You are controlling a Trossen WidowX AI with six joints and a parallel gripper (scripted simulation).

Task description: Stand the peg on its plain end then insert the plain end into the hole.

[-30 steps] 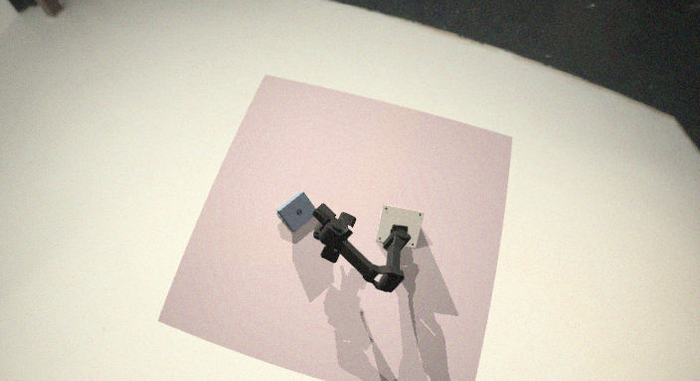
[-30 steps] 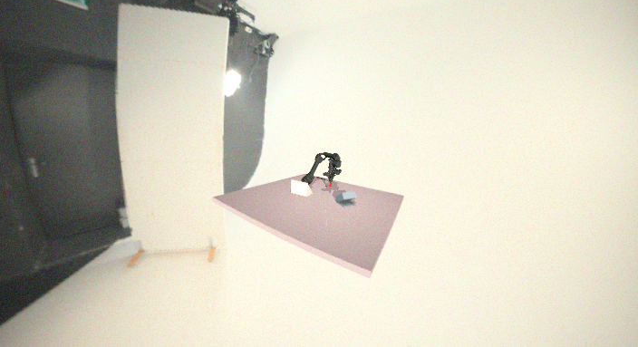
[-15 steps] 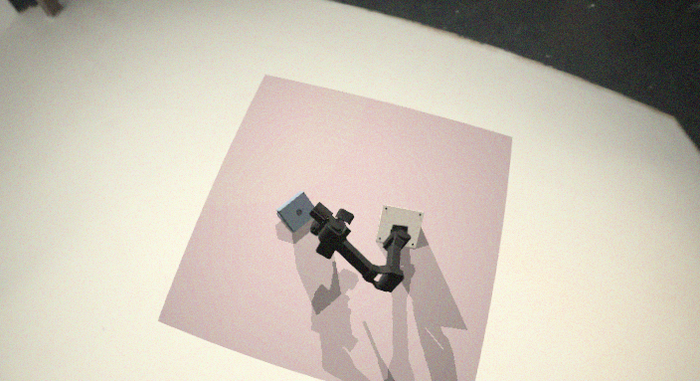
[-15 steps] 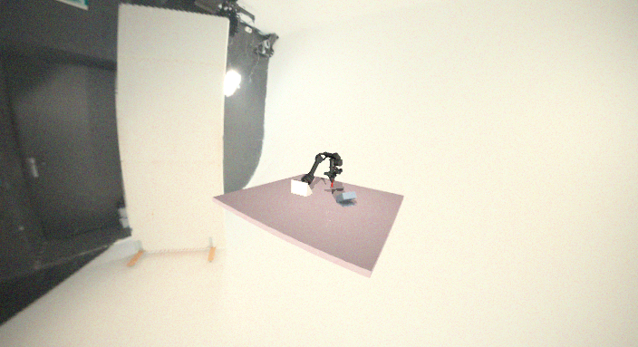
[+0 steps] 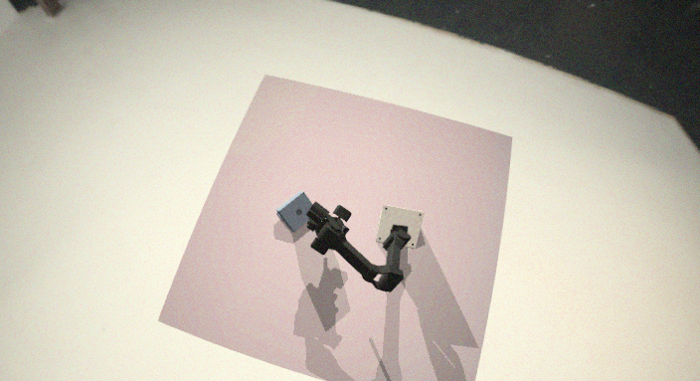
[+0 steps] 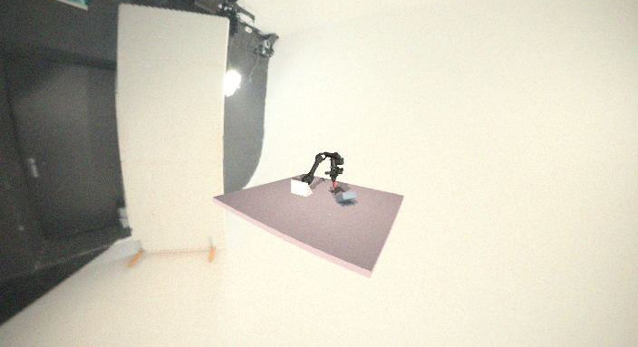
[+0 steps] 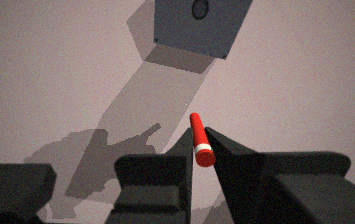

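Now: the panel 15 cm ahead of my gripper tip, 9 cm to the right of it and 8 cm below it. The rest, counted from my gripper tip: red peg: 2 cm above.
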